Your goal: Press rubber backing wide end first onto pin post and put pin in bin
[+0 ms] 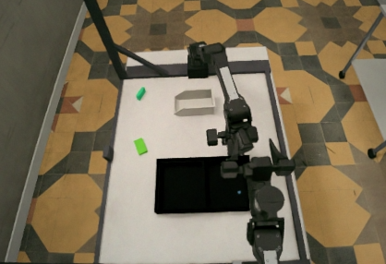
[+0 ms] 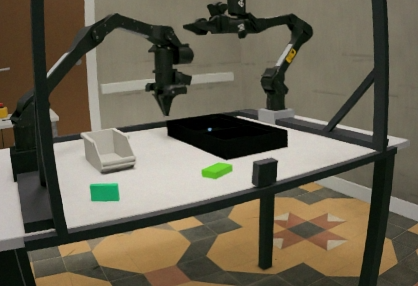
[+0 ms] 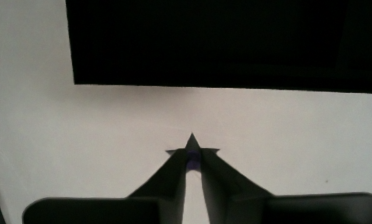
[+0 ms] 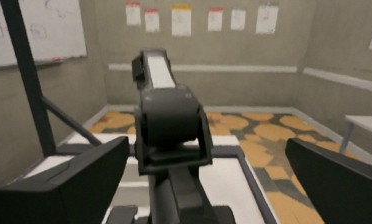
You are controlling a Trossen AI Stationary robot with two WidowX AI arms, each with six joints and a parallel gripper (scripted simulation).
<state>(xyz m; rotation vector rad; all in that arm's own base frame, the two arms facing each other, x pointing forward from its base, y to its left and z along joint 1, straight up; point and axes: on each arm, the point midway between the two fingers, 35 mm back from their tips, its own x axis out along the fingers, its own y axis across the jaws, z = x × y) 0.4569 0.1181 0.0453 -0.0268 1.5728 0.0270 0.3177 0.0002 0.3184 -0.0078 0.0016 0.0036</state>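
My left hand is 26 cm to the right of the grey bin, 10 cm past it and 8 cm above it. The rest, counted from my left hand: white star-shaped pin 3 cm below; then black tray 13 cm behind, 12 cm to the right, 10 cm below.
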